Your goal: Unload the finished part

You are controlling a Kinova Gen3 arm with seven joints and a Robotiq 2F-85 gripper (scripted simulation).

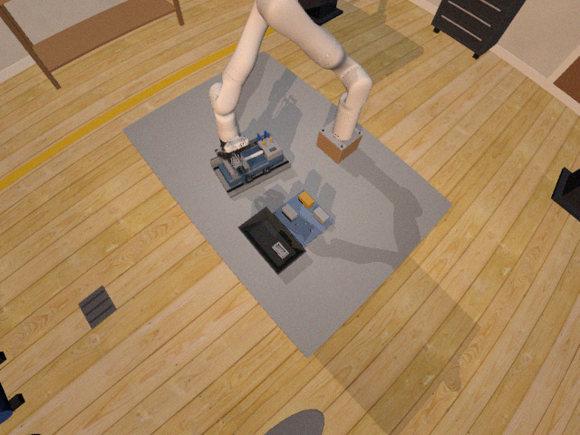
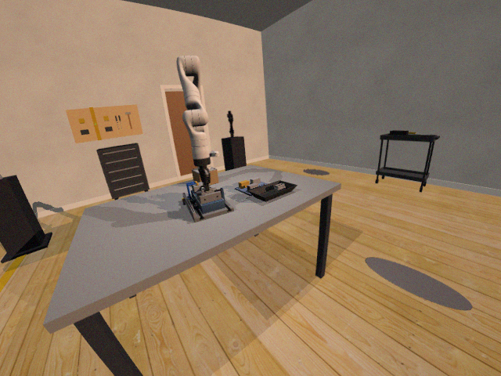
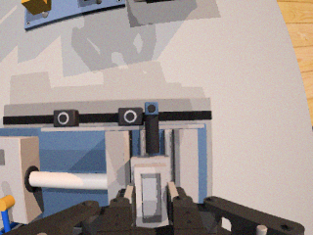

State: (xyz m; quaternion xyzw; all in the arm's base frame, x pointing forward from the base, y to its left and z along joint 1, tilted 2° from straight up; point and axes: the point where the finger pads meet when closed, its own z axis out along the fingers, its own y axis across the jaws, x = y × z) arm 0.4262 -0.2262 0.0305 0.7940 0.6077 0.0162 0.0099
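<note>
Now: hand 8 cm past the screw rod, 4 cm above it and 3 cm to the right of it. From my hand the other things lie so: blank 30 cm to the left, 10 cm below, 1 cm behind; blue fixture plate 35 cm to the left, 12 cm below, 4 cm behind; orange block 31 cm to the left, 10 cm below, 10 cm behind.
</note>
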